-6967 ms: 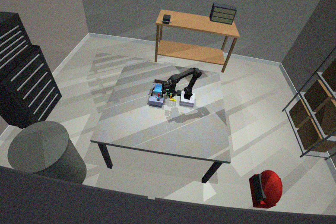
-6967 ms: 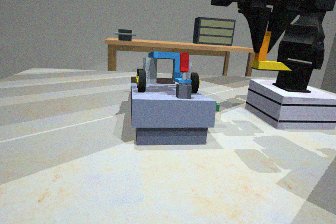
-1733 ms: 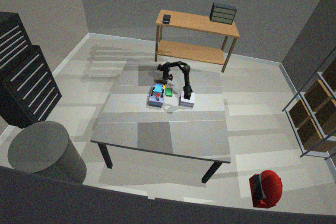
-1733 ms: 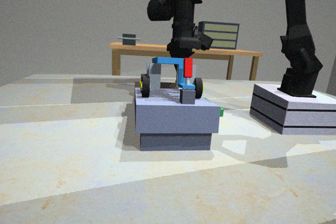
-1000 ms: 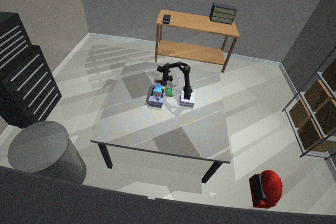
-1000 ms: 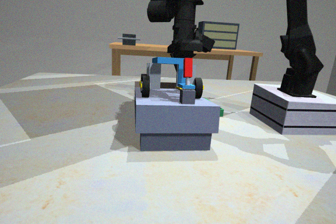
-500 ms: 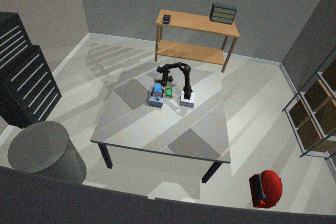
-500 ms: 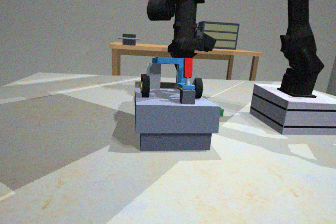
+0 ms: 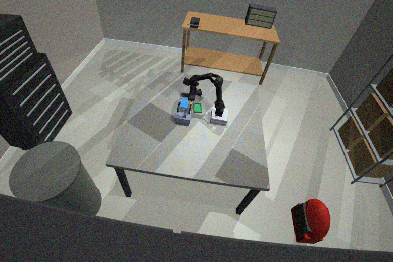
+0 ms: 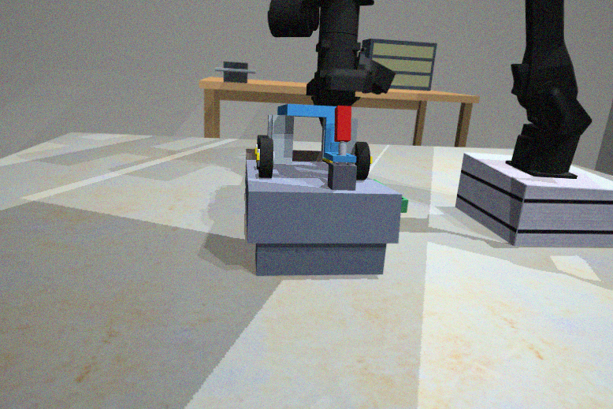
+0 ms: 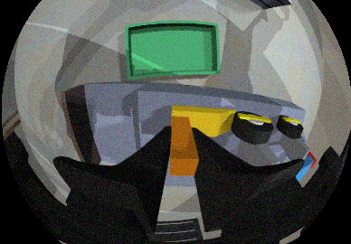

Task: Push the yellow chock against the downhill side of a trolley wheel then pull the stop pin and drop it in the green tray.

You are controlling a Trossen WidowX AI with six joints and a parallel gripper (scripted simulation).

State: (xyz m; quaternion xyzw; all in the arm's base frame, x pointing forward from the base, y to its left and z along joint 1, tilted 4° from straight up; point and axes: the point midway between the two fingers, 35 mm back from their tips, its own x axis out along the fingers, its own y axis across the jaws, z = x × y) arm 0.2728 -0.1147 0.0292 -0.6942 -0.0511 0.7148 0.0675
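Now: the yellow chock 2 cm to the left of my gripper tip and 1 cm below it. Also, from my gripper tip: trolley 6 cm ahead, 11 cm to the left, 2 cm above; green tray 7 cm behind, 10 cm below; red-headed stop pin 4 cm ahead, 20 cm to the left, 3 cm above.
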